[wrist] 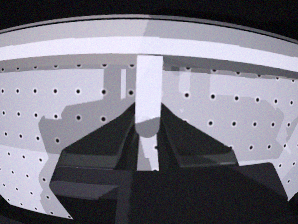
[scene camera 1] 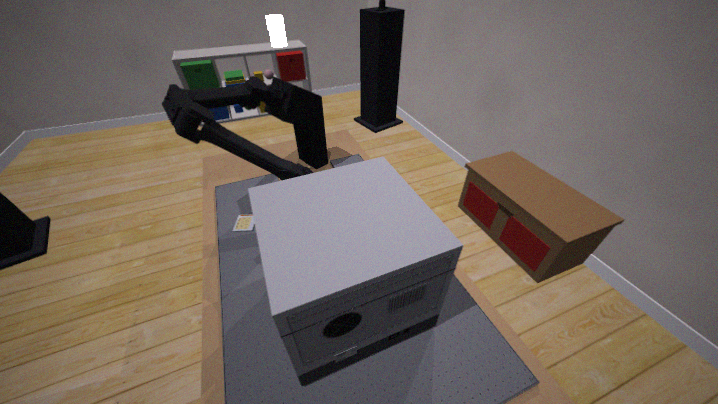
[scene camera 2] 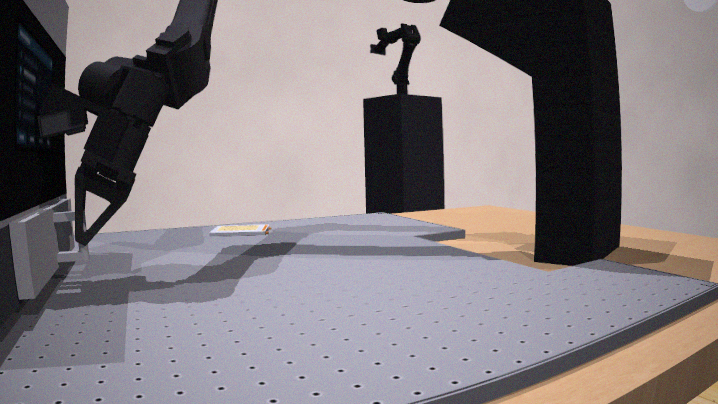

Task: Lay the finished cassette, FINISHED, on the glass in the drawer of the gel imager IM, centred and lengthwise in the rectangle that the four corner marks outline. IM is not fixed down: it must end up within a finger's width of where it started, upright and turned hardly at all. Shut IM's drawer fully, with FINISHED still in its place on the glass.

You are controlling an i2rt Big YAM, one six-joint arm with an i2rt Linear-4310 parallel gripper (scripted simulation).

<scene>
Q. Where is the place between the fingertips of the gripper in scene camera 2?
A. At 80, 242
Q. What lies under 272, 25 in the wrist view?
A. A gel imager IM.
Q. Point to a gel imager IM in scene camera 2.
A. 40, 40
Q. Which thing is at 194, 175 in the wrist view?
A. The gripper.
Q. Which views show the gel imager IM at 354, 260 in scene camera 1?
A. The wrist view, scene camera 1 and scene camera 2: all of them.
</scene>
